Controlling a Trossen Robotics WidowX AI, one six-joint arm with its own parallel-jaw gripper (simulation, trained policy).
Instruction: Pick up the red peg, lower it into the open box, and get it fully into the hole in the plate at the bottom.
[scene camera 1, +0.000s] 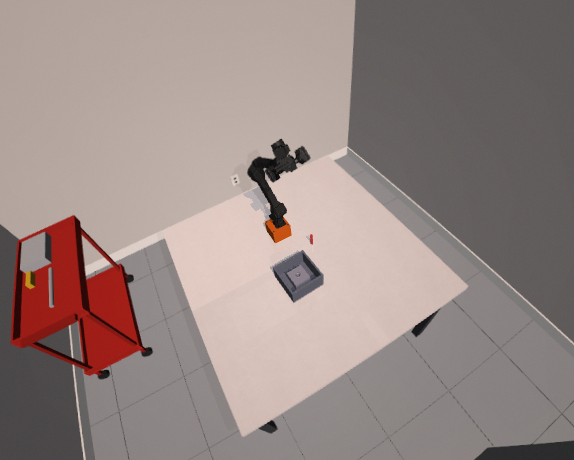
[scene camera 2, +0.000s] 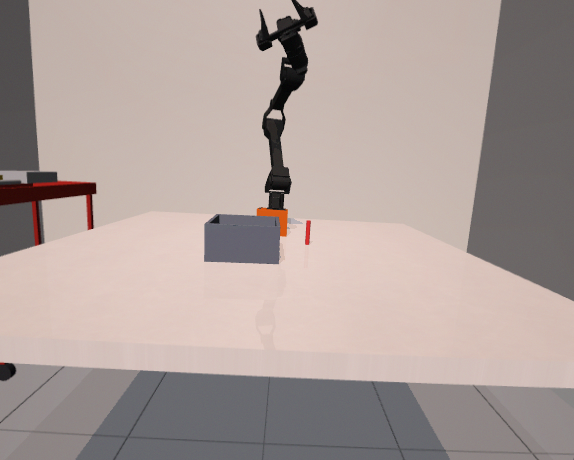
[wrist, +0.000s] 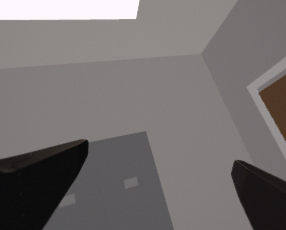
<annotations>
A grey box shows in scene camera 1 and in scene camera 2; in the wrist view it is out of frame. The same spot on the grey box: (scene camera 2: 228, 238) is (scene camera 1: 303, 291).
</annotations>
